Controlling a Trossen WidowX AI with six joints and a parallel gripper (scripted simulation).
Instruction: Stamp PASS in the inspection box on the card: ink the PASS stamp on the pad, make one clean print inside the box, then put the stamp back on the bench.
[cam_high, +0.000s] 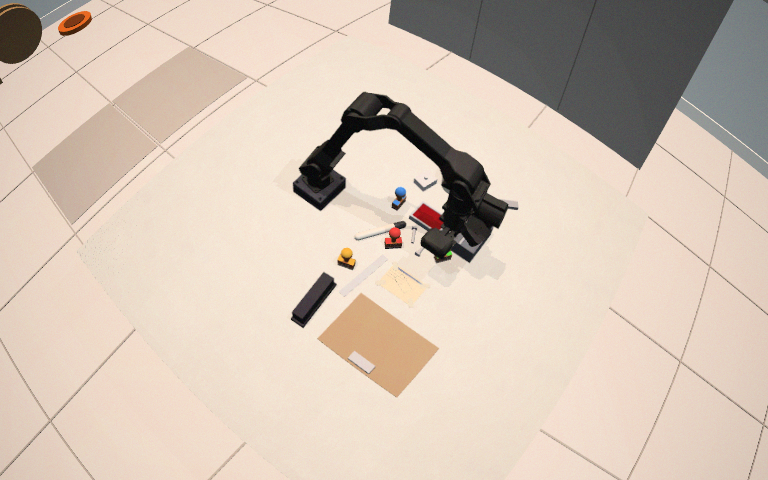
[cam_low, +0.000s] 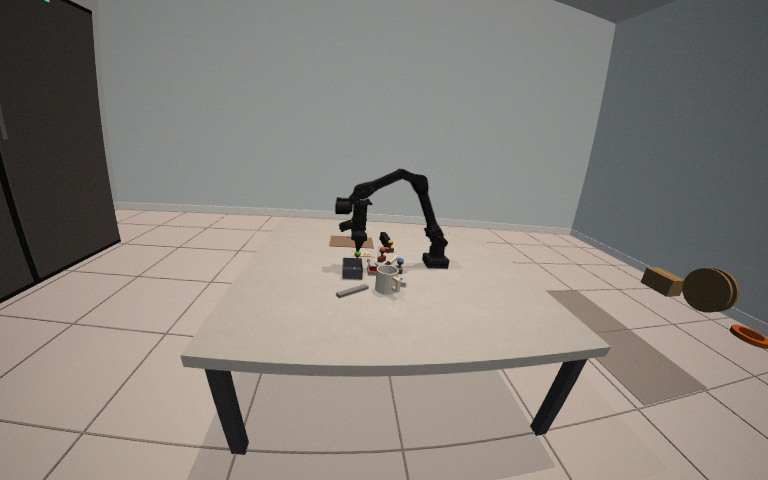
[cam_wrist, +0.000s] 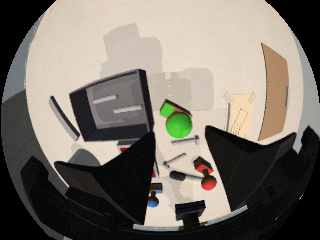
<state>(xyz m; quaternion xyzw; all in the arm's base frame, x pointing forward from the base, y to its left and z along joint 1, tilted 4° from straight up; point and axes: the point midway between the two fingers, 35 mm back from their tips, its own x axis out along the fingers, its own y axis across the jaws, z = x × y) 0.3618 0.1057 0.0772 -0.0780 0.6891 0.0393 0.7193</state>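
Now: the green-knobbed stamp 5 cm below my gripper tip. Round my gripper tip: dark tray 9 cm to the left, 6 cm below; red-knobbed stamp 11 cm behind, 7 cm to the right, 5 cm below; red ink pad 10 cm behind, 5 cm to the left, 7 cm below.
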